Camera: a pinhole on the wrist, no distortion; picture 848 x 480 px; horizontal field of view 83.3 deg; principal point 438.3 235.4 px. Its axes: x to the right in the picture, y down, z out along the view. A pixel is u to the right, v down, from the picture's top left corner.
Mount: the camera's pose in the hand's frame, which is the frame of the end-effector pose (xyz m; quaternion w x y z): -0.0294 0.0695 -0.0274 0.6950 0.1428 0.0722 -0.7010
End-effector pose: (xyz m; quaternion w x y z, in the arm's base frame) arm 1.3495 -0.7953 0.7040 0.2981 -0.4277 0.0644 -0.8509
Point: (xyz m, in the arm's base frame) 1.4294 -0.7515 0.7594
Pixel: 586 303
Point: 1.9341 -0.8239 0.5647
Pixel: outside the picture
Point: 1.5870 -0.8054 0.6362
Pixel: outside the picture
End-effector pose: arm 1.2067 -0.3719 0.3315 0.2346 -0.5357 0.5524 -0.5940
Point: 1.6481 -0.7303 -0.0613
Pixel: 50 335
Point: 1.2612 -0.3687 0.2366
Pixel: 298 145
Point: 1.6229 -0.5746 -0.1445
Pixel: outside the picture
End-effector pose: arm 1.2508 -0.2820 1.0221 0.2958 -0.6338 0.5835 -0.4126
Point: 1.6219 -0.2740 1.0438
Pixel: 627 303
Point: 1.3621 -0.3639 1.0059
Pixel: outside the picture
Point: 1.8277 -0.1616 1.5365
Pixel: outside the picture
